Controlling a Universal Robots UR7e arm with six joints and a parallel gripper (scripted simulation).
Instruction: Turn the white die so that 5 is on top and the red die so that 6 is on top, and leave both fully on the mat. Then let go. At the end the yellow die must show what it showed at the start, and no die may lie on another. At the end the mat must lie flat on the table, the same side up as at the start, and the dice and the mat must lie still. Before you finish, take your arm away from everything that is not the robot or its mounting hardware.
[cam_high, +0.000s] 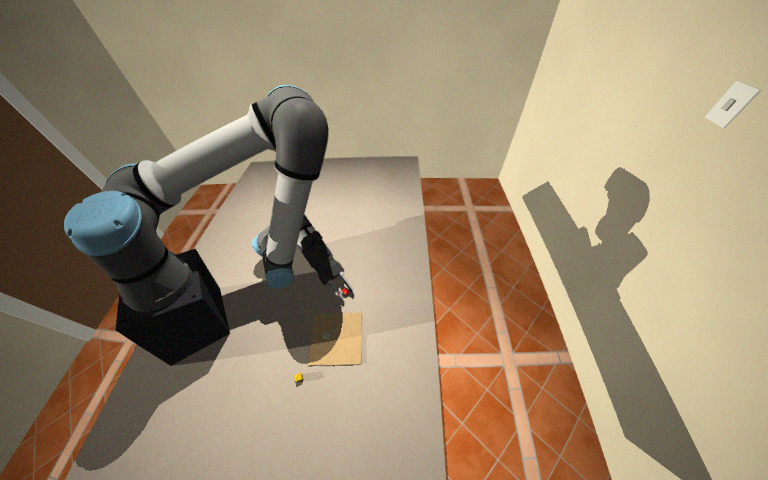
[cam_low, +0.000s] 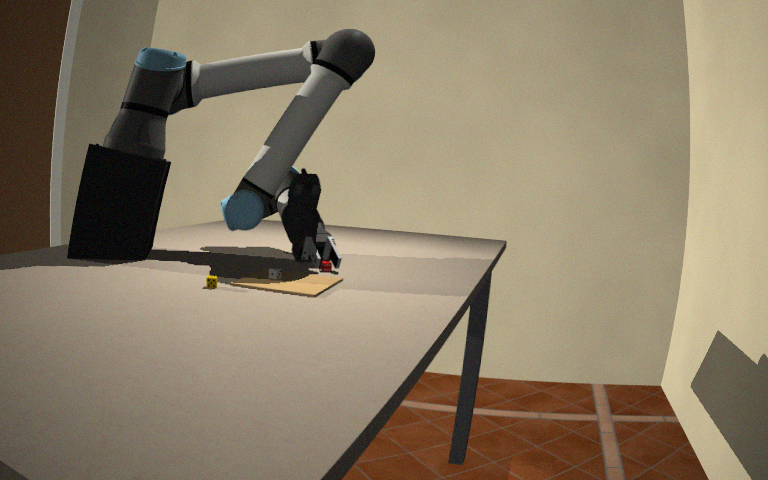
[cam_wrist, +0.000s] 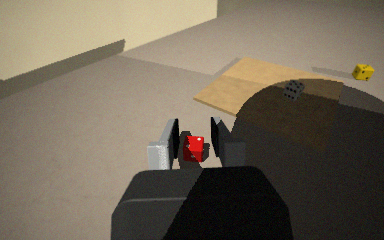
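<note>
Now: hand 20 mm above the red die. The rest, counted from my hand: white die: 50 mm behind, 130 mm to the right, 10 mm below; yellow die: 120 mm behind, 230 mm to the right, 20 mm below; tan mat: 30 mm behind, 130 mm to the right, 20 mm below.
</note>
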